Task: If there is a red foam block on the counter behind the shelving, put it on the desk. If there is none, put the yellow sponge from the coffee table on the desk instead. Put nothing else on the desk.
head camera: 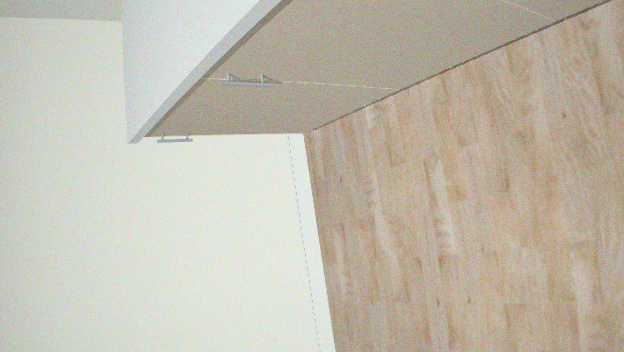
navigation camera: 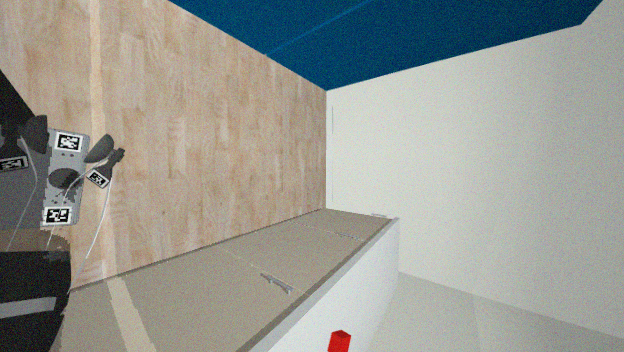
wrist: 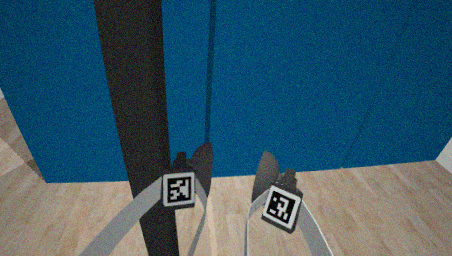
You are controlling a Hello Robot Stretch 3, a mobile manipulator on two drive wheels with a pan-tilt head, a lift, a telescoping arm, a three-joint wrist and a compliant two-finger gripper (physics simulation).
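Frame: origin at the robot's base, x ahead, y left, z up, level; metres.
Where they show: gripper, fingertip midpoint: (navigation camera: 78, 127) (wrist: 235, 165); robot's base at its link origin: (navigation camera: 65, 176).
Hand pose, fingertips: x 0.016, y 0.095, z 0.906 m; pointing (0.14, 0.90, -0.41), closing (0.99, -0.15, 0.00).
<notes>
Each offset is from my fingertips to the top centre of the thing. "spot": to the spot under its first point. Level surfaces: height alone.
A red block @(0.632 m right, 0.685 m ahead, 0.050 m up) (navigation camera: 339, 341) stands on the white counter top @(0.005 m up) (navigation camera: 367, 300) at the bottom edge of the navigation view, partly cut off. The counter top (head camera: 175, 35) also shows in the head view, where no red block shows. My gripper (wrist: 235, 165) (navigation camera: 69, 140) is open and empty. It hangs over the wooden floor on the open side of the counter's cabinet fronts, well apart from the block. In the wrist view it faces a tall blue panel (wrist: 310, 75). The yellow sponge, the coffee table and the desk do not show.
Beige cabinet fronts (head camera: 320, 50) (navigation camera: 200, 280) with bar handles @(spot: 0.332 m right, 1.116 m ahead, 0.166 m down) (head camera: 247, 83) (navigation camera: 276, 283) run under the counter to a pale wall (head camera: 150, 240) (navigation camera: 475, 165). The blue panel (navigation camera: 310, 40) stands across the wooden floor @(0.905 m down) (head camera: 475, 200) (navigation camera: 215, 125) (wrist: 325, 215). A dark post (wrist: 137, 100) rises beside the gripper.
</notes>
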